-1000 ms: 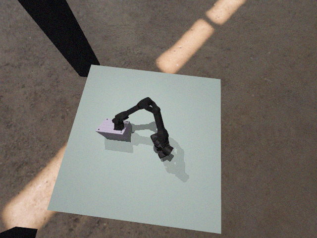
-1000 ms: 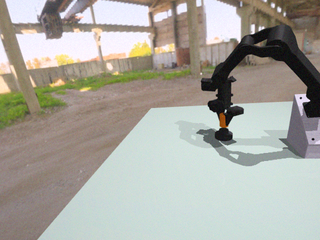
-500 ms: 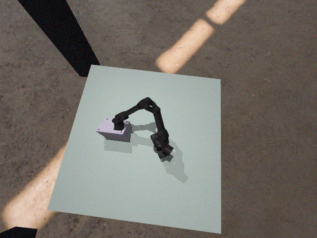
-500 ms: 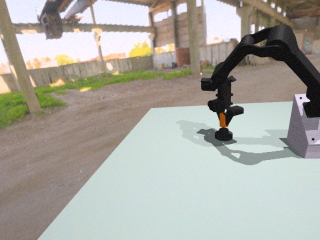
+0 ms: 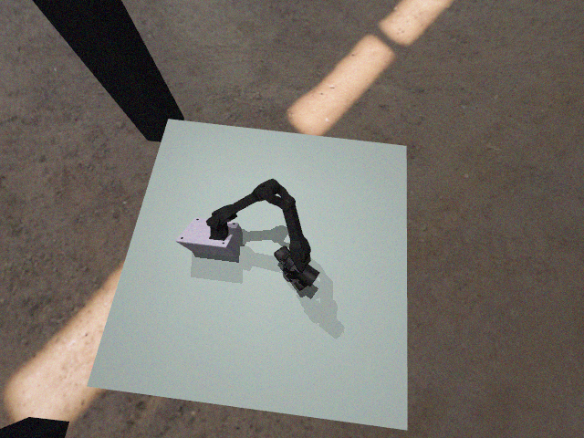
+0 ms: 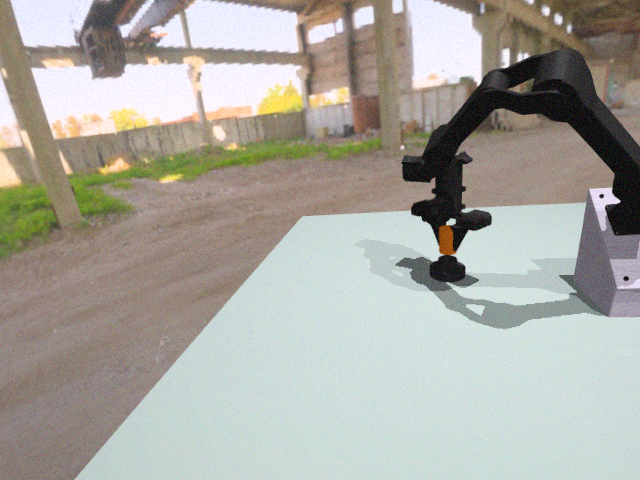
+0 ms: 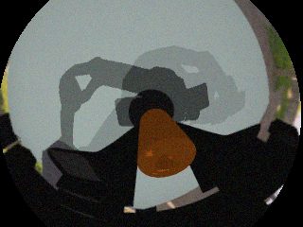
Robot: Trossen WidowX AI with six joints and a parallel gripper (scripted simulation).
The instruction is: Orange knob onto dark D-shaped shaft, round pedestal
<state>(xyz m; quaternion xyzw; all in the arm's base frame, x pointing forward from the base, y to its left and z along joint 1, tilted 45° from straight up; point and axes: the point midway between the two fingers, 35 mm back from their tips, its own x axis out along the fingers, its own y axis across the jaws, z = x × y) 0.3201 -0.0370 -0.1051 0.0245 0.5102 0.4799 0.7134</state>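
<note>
My gripper tip is 2 cm below the orange knob. Also, from my gripper tip: dark round pedestal (4 cm below).
</note>
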